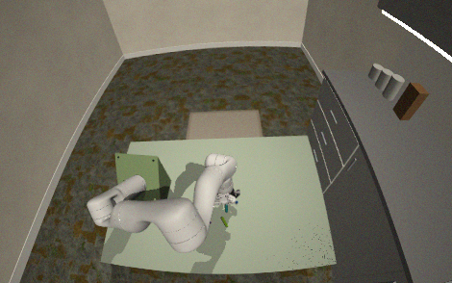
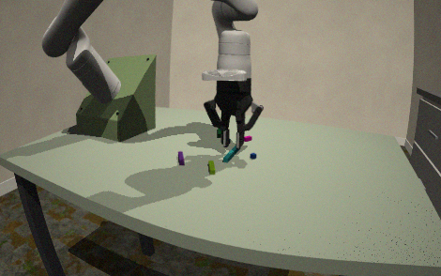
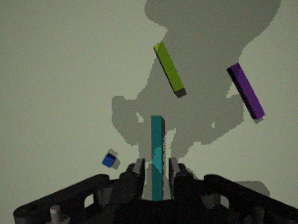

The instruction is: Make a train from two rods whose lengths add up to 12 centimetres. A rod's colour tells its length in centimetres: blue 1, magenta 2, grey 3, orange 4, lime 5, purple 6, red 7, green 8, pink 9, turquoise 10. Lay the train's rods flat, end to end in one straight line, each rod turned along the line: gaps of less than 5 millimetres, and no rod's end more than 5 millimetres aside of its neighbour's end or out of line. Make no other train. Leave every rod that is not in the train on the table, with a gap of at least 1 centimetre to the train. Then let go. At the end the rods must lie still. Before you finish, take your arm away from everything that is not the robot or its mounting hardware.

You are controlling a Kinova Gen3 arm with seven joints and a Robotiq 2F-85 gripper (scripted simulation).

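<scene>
My hand is 3 cm above the turquoise rod. Round my hand: magenta rod: 12 cm to the left, 3 cm below; then purple rod: 9 cm behind, 8 cm to the right, 3 cm below; then lime rod: 10 cm to the right, 3 cm below.
</scene>
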